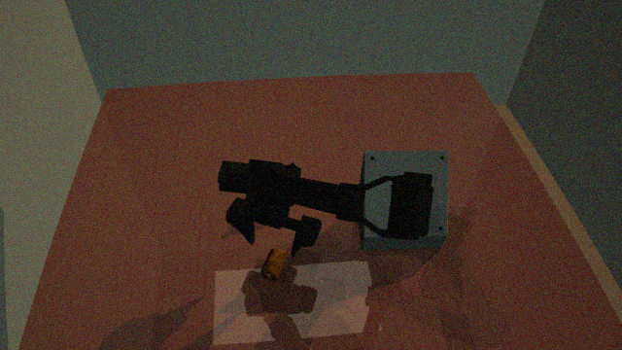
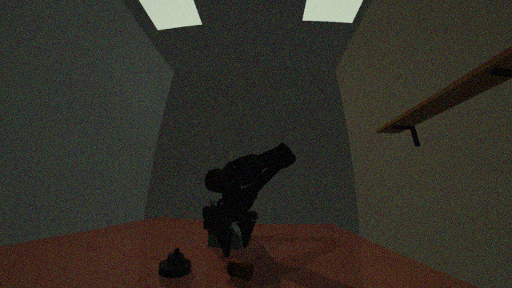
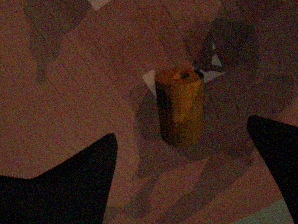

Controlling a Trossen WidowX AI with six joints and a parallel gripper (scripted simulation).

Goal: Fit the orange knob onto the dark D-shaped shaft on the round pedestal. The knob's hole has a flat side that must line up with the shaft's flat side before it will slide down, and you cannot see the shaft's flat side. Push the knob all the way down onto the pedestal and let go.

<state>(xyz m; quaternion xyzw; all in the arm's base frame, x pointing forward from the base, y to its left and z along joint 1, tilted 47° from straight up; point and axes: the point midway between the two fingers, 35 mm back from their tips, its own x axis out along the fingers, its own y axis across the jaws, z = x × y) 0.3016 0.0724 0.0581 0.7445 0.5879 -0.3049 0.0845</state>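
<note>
Now: gripper tip 1 cm to the right of the orange knob and 5 cm above it. Also, from my gripper tip: pedestal (1 cm ahead, 17 cm to the right, 3 cm below).
</note>
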